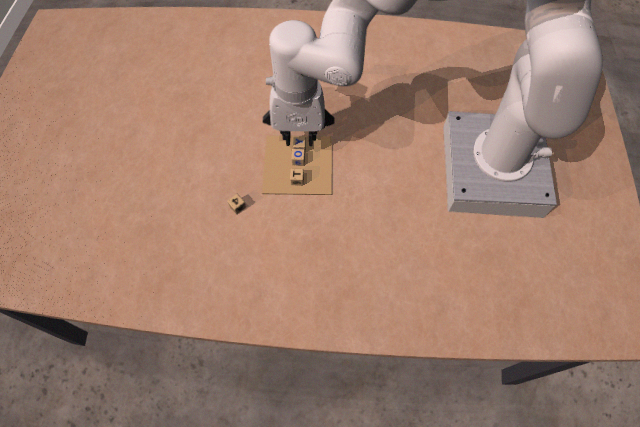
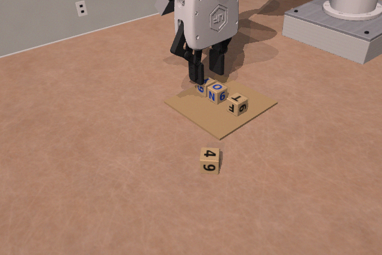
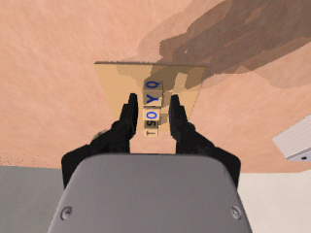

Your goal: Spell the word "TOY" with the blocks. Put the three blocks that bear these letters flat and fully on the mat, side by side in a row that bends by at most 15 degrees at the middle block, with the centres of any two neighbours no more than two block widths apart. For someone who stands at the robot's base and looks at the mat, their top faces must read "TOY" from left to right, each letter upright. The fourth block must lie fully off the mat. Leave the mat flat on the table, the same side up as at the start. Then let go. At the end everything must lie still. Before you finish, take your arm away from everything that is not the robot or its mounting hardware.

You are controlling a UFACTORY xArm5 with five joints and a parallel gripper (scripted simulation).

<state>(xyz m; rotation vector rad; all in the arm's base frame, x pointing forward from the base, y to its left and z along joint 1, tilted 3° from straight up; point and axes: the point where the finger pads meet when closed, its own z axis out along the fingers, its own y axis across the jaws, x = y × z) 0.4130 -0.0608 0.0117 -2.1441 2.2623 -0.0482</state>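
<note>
Right now the O block is 4 cm below my hand and 3 cm to the left of it. Round my hand: tan mat 5 cm below, 4 cm to the left, 1 cm ahead; T block 8 cm to the left, 4 cm below, 1 cm ahead.
</note>
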